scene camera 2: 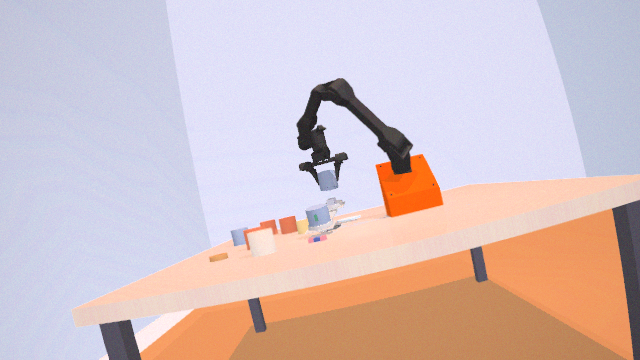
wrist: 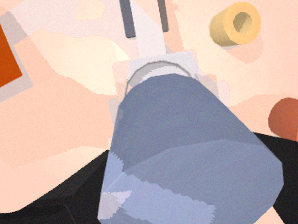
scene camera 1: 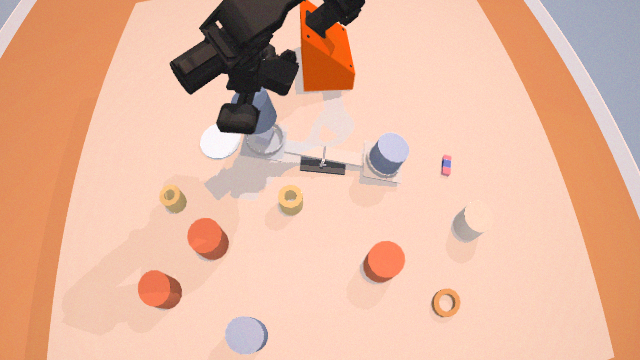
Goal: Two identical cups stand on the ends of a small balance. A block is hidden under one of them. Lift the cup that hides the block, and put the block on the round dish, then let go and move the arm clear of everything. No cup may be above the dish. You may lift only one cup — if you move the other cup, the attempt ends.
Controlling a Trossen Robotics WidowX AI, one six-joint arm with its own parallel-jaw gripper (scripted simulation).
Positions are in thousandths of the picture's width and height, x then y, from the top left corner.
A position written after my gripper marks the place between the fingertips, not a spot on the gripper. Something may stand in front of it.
Observation:
I see my gripper (scene camera 1: 398,315), a white cylinder (scene camera 1: 745,604) and a white round dish (scene camera 1: 337,401).
My gripper shows as well in scene camera 2 (scene camera 2: 513,510) and in the wrist view (wrist: 582,654). The wrist view misses the white cylinder: it is out of frame.

